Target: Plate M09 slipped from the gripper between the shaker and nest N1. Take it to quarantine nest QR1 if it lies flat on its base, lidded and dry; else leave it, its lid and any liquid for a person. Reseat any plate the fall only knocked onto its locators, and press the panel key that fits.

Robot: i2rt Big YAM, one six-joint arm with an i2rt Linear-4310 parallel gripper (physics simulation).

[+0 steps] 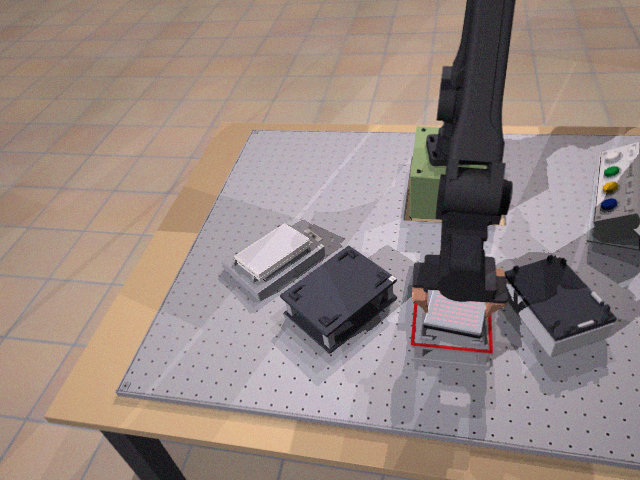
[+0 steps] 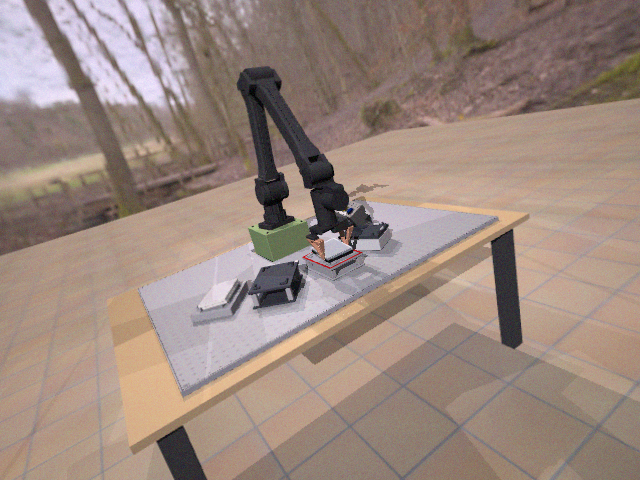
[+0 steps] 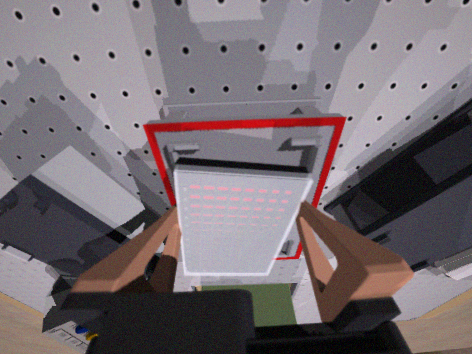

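Seen in the pictures: gripper, fingertip midpoint: (image 1: pixel 456 313) (image 2: pixel 335 253) (image 3: pixel 237 205); arm's base, origin of the base link: (image 2: pixel 276 224).
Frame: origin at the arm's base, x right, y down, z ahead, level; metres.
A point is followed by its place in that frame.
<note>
My gripper (image 1: pixel 455 311) @(y 0.048, x 0.058, z 0.370 m) (image 2: pixel 334 251) @(y 0.048, x 0.058, z 0.370 m) (image 3: pixel 237 205) @(y 0.048, x 0.058, z 0.370 m) is shut on a clear-topped plate (image 1: pixel 454 321) @(y 0.034, x 0.065, z 0.396 m) (image 2: pixel 338 248) @(y 0.034, x 0.050, z 0.380 m) (image 3: pixel 227 245) @(y 0.033, x 0.043, z 0.340 m) with rows of pink wells, one copper finger on each long side. The plate is top side up, over the red-outlined nest (image 1: pixel 449 347) @(y 0.053, x 0.077, z 0.431 m) (image 2: pixel 346 259) @(y 0.055, x 0.068, z 0.426 m) (image 3: pixel 245 123) @(y 0.053, x 0.075, z 0.432 m). The gap below it is hard to judge. A white plate (image 1: pixel 273 250) @(y 0.050, x 0.370, z 0.201 m) (image 2: pixel 219 295) @(y 0.050, x 0.387, z 0.224 m) sits on a grey nest (image 1: pixel 292 281) @(y 0.094, x 0.337, z 0.243 m) at the left. The key panel (image 1: pixel 624 175) @(y 0.021, x -0.292, z 0.086 m) at the right has white, green, yellow and blue keys. Plate and nest labels are not readable.
A black raised stand (image 1: pixel 338 289) @(y 0.041, x 0.246, z 0.314 m) (image 2: pixel 276 277) @(y 0.042, x 0.252, z 0.325 m) (image 3: pixel 425 200) @(y 0.043, x 0.201, z 0.348 m) with corner locators is between the white plate and the red-outlined nest. A black-topped unit (image 1: pixel 560 294) @(y 0.039, x -0.106, z 0.349 m) (image 2: pixel 373 232) @(y 0.040, x -0.097, z 0.396 m) on a light base is on the nest's other side. The green arm base (image 1: pixel 424 193) @(y 0.039, x 0.074, z 0.076 m) (image 2: pixel 279 240) @(y 0.036, x 0.058, z 0.079 m) is behind.
</note>
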